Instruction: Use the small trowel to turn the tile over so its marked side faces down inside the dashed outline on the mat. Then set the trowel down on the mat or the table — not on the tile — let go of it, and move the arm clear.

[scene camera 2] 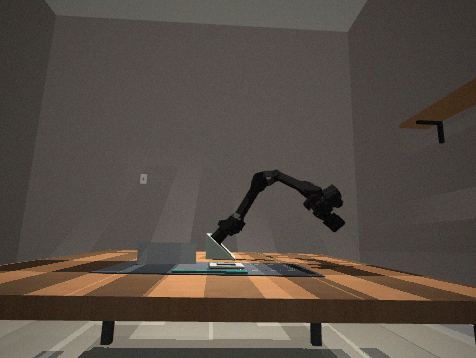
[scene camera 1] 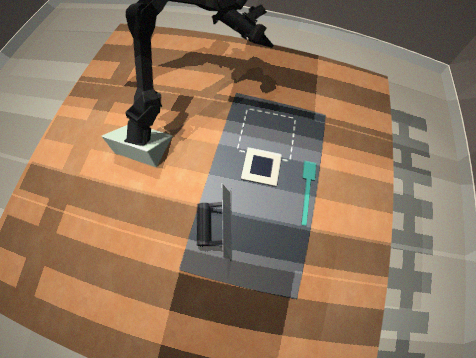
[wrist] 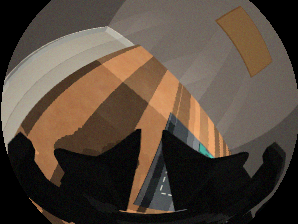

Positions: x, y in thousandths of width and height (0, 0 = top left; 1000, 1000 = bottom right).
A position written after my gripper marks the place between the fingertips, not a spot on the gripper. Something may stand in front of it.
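Observation:
In scene camera 1 I see a grey mat (scene camera 1: 566, 686), a dark handle block (scene camera 1: 428, 602) and my gripper (scene camera 1: 570, 130). Scene camera 2 shows me my gripper (scene camera 2: 696, 624) as well, together with the dark handle block (scene camera 2: 312, 705) and the grey mat (scene camera 2: 272, 747). In the wrist view I see the grey mat (wrist: 505, 877) and my gripper (wrist: 508, 596). The wrist view does not show the dark handle block, hidden by my gripper.

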